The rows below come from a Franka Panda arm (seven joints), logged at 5 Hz.
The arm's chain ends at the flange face. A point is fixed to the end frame.
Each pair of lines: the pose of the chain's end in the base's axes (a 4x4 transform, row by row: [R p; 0 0 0 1], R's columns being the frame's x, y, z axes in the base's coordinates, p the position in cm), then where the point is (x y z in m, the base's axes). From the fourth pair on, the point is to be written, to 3 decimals.
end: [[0.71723 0.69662 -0.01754 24.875], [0.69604 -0.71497 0.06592 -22.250], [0.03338 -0.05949 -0.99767 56.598], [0 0 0 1]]
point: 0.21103 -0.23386 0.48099
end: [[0.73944 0.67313 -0.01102 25.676], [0.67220 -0.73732 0.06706 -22.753], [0.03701 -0.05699 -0.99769 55.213], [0 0 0 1]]
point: 0.21906 -0.23760 0.46697
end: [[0.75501 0.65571 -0.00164 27.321], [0.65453 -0.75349 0.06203 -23.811], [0.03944 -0.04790 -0.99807 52.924], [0 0 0 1]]
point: 0.23594 -0.24773 0.44384
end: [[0.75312 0.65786 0.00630 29.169], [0.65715 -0.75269 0.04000 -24.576], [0.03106 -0.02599 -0.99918 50.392], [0 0 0 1]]
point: 0.255 -0.257 0.418
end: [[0.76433 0.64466 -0.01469 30.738], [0.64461 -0.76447 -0.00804 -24.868], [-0.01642 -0.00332 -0.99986 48.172], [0 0 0 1]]
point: 0.269 -0.264 0.398
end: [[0.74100 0.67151 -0.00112 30.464], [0.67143 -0.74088 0.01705 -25.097], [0.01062 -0.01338 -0.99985 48.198], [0 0 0 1]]
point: 0.268 -0.265 0.397
